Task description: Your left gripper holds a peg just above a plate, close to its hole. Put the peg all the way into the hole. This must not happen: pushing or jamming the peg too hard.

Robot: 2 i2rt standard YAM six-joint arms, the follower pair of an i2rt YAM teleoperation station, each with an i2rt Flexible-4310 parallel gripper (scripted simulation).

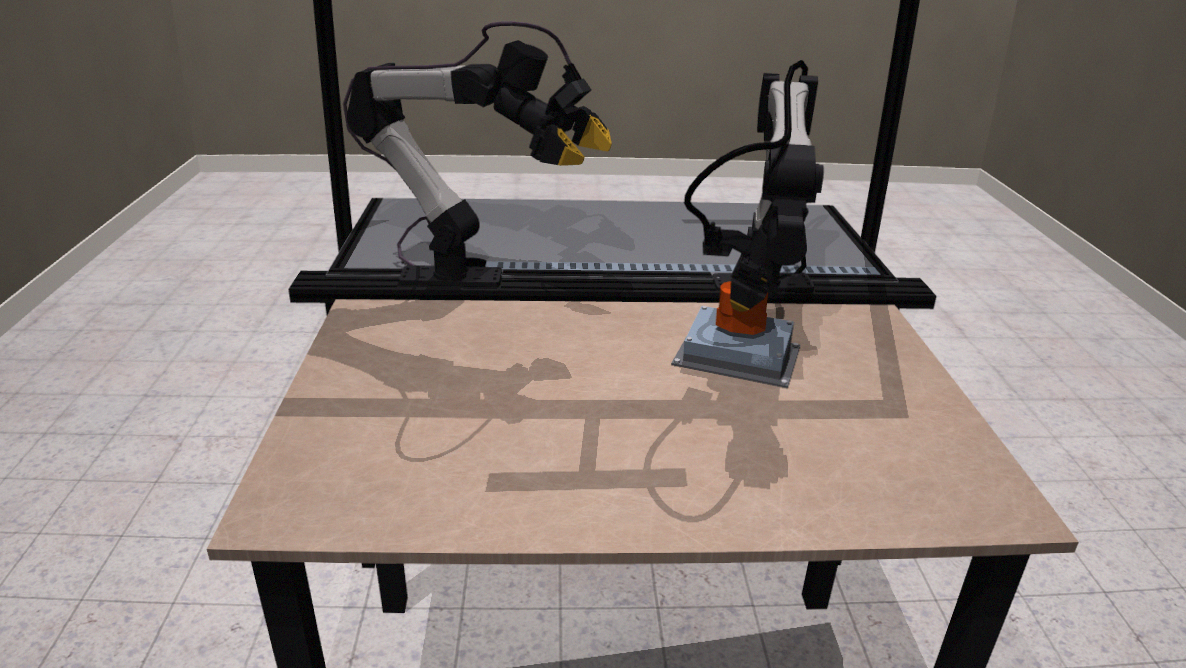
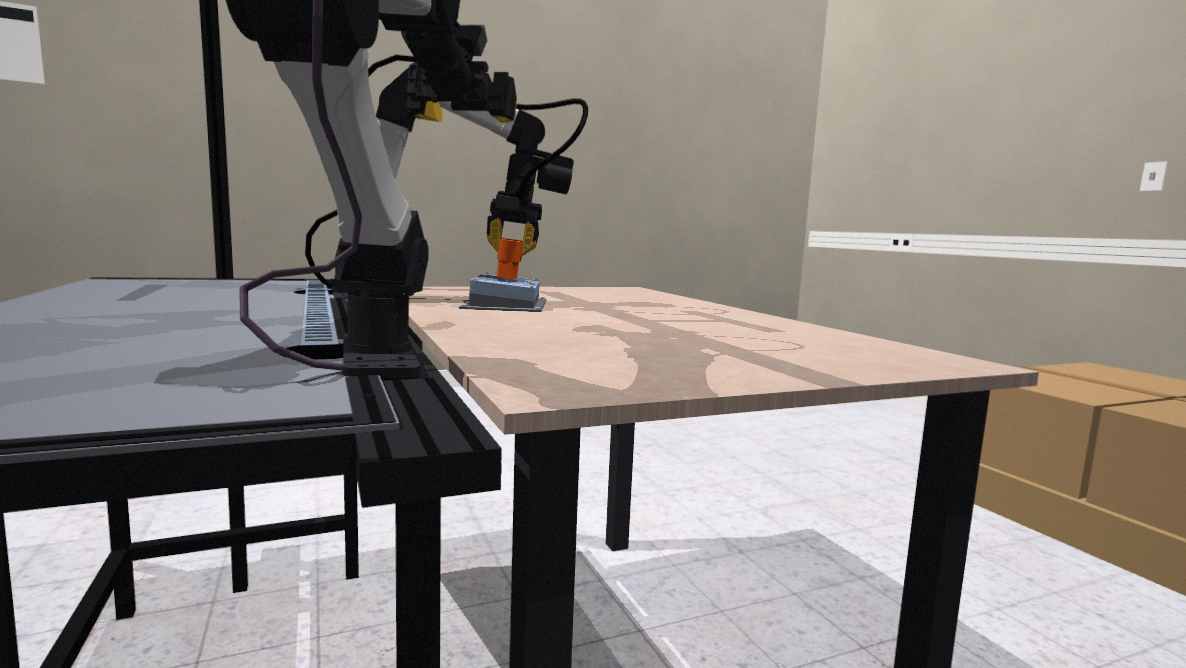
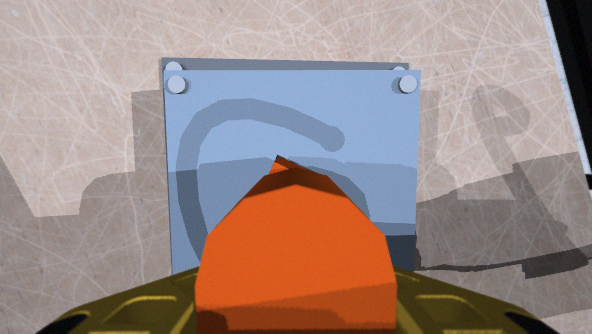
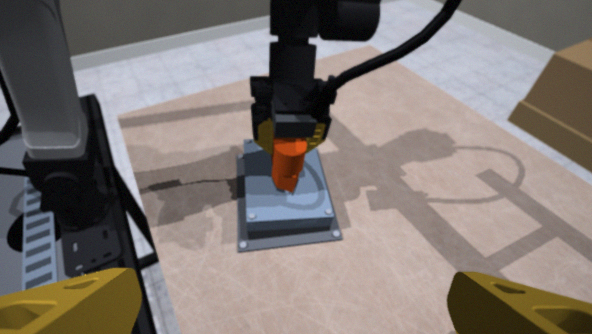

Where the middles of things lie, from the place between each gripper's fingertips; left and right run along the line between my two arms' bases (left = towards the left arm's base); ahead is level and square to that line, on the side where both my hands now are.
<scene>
Right now the blue-grey plate [image 1: 760,350] is 10 mm to the left of my left hand [image 1: 738,302] and 80 mm below it. From my left hand the other things lie so: orange peg [image 1: 753,321] (20 mm below).
The orange peg is 130 mm ahead of my right hand, 250 mm to the left of it and 230 mm below it. The rest, counted from my right hand: blue-grey plate 130 mm ahead, 260 mm to the left, 290 mm below.
</scene>
